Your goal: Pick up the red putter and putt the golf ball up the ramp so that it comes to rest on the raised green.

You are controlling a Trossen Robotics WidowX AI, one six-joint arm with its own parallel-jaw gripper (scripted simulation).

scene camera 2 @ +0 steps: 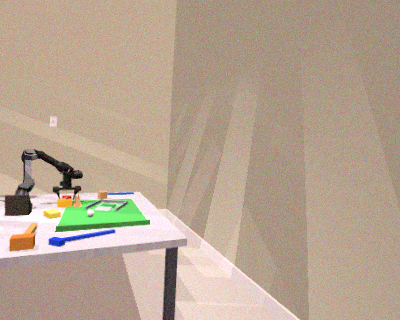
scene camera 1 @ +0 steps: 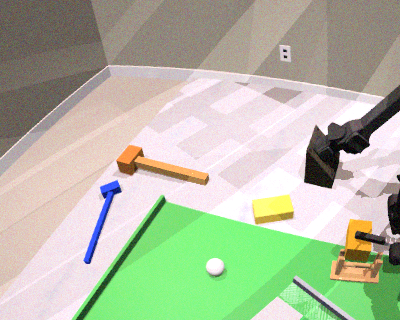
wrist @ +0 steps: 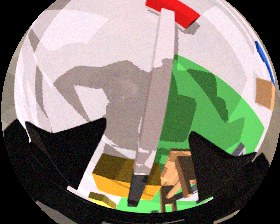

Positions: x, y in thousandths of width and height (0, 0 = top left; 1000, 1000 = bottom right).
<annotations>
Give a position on a green mat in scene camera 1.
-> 419, 833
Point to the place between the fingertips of my gripper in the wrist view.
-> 534, 578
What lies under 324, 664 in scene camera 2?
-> A green mat.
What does my gripper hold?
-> Nothing.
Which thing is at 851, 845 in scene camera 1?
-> A wooden stand.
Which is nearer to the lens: the orange mallet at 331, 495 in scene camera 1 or the orange block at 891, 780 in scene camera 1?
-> The orange block.
</annotations>
